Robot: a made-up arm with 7 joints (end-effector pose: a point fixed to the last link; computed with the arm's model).
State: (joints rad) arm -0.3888 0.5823 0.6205 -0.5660 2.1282 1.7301 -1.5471
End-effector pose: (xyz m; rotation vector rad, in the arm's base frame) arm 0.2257 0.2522 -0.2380 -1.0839 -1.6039 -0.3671
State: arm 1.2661 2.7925 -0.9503 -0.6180 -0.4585 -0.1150 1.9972
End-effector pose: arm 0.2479 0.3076 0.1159 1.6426 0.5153 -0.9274
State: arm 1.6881 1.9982 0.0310 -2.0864 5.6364 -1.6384 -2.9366
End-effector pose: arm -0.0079 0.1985 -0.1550 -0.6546 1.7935 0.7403
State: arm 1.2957 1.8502 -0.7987 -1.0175 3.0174 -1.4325 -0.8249
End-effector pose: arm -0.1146 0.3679 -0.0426 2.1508 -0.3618 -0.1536
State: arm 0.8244 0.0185 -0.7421 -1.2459 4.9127 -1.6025 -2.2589
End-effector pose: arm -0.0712 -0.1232 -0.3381 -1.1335 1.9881 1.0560
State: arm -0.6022 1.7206 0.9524 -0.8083 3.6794 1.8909 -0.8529
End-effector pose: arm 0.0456 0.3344 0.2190 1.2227 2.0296 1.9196
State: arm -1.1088 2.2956 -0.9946 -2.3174 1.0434 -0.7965 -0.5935
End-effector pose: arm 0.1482 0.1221 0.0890 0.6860 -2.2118 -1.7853
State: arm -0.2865 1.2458 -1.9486 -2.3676 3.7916 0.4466 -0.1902
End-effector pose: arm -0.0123 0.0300 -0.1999 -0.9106 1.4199 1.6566
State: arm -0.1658 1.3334 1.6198 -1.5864 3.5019 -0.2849 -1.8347
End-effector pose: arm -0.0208 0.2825 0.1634 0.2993 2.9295 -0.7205
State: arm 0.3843 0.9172 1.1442 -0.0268 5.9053 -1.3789 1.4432
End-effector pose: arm -0.1291 0.3255 -0.2270 0.1944 -1.8243 0.8770
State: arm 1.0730 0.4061 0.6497 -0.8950 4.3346 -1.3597 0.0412
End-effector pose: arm -0.2469 0.2120 -0.2270 -0.5246 -0.1926 -1.3347
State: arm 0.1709 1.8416 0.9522 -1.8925 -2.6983 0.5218 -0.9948
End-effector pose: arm 0.1572 0.1255 0.1994 -1.2619 -1.6412 -0.6681
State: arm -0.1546 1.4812 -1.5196 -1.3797 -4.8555 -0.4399 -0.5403
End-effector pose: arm 0.0596 0.2535 -0.2374 0.2429 -0.5998 -0.7260
